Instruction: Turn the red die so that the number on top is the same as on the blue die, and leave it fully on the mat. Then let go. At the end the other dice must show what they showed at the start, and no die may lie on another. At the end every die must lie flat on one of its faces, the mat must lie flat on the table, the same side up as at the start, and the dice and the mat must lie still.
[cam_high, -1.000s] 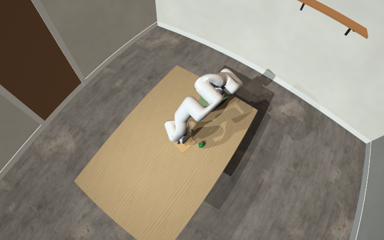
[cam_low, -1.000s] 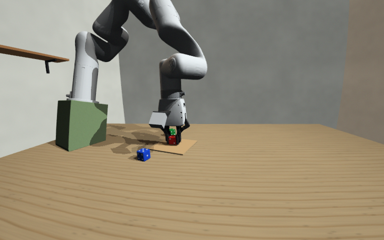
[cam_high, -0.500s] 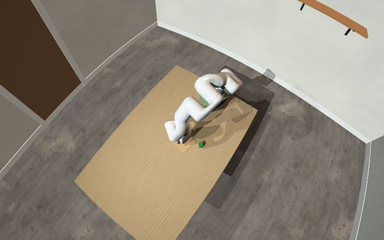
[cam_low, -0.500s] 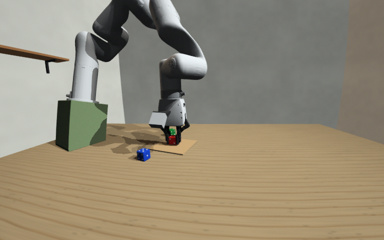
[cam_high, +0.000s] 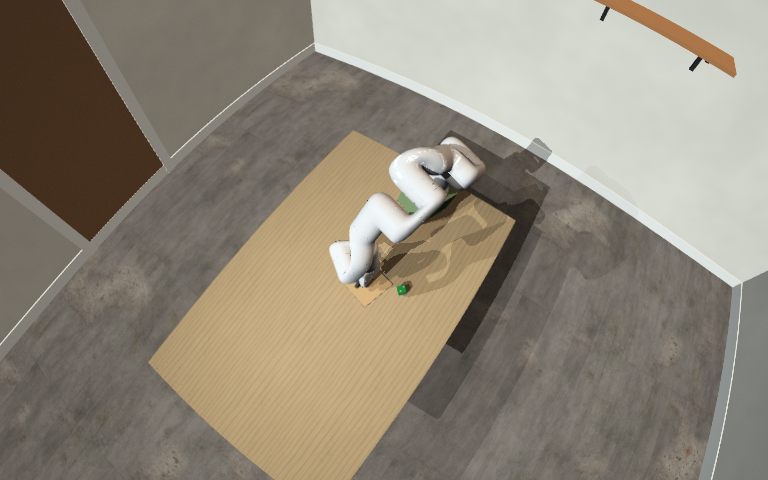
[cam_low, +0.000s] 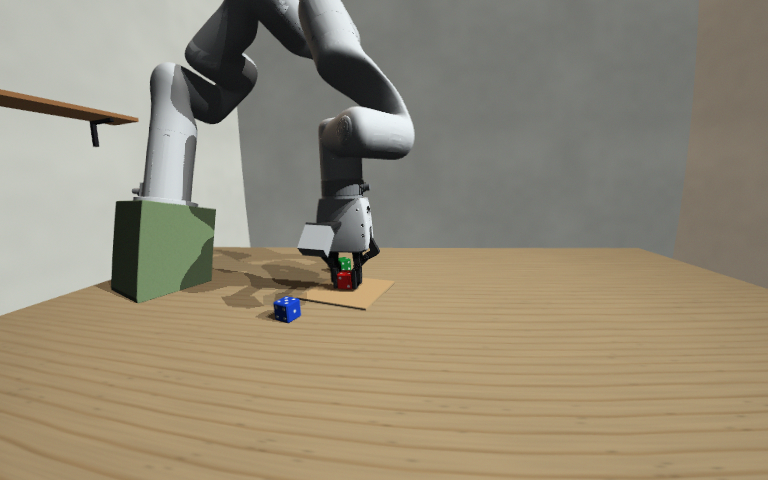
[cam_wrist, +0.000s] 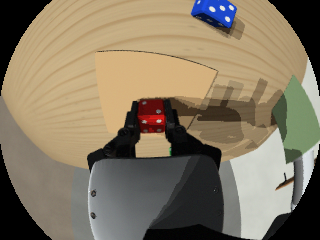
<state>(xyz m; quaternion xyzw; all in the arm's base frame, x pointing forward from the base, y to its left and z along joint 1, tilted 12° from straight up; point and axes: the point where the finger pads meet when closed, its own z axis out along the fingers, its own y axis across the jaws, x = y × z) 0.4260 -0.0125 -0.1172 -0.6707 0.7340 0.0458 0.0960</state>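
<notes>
My hand is 10 mm above the red die. Round my hand: blue die (70 mm behind, 120 mm to the right, 10 mm below); then tan mat (30 mm below); then green die (40 mm behind, 130 mm to the left, 10 mm below).
</notes>
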